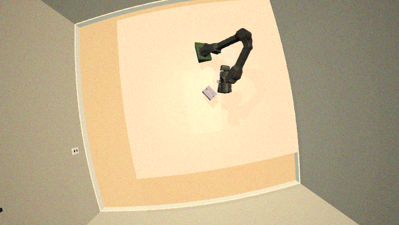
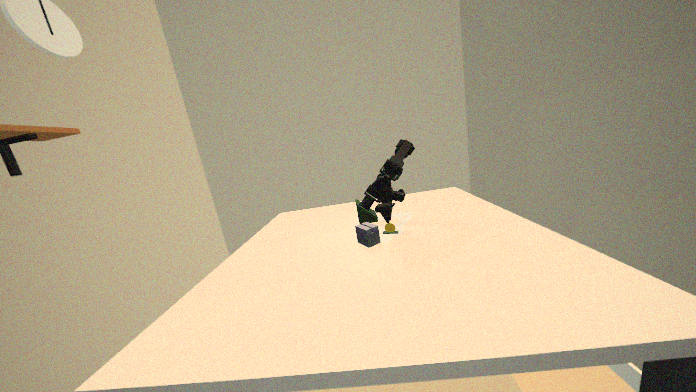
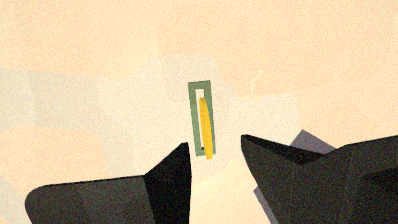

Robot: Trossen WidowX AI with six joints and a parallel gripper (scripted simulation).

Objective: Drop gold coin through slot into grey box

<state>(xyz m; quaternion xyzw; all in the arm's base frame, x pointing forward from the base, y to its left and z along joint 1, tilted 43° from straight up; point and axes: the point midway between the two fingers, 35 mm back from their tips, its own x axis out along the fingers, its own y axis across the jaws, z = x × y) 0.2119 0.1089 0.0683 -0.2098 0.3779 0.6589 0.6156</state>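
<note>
Right now my gripper tip is 3 cm above the gold coin.
</note>
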